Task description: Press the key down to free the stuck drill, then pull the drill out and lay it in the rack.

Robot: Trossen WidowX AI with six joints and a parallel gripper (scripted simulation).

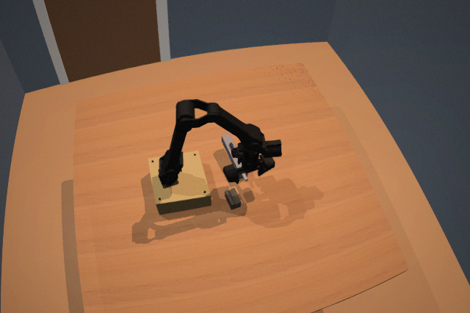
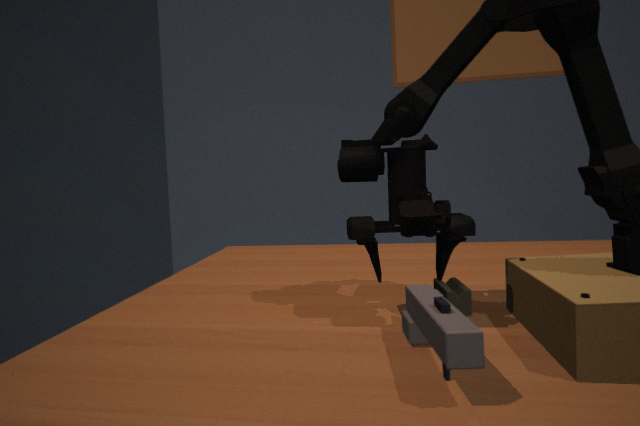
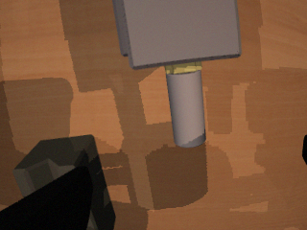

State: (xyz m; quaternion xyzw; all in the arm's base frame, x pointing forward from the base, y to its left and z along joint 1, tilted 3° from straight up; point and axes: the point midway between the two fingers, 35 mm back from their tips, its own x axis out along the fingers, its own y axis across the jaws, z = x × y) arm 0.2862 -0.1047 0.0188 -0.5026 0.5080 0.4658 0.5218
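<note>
The drill lies 70 mm to the left of my gripper tip and 10 mm below it. The rest, counted from my gripper tip: rack 80 mm behind, 40 mm to the right, 40 mm below; dark key 160 mm to the left, 10 mm below, 10 mm ahead; grey housing 130 mm to the left, 10 mm below.
</note>
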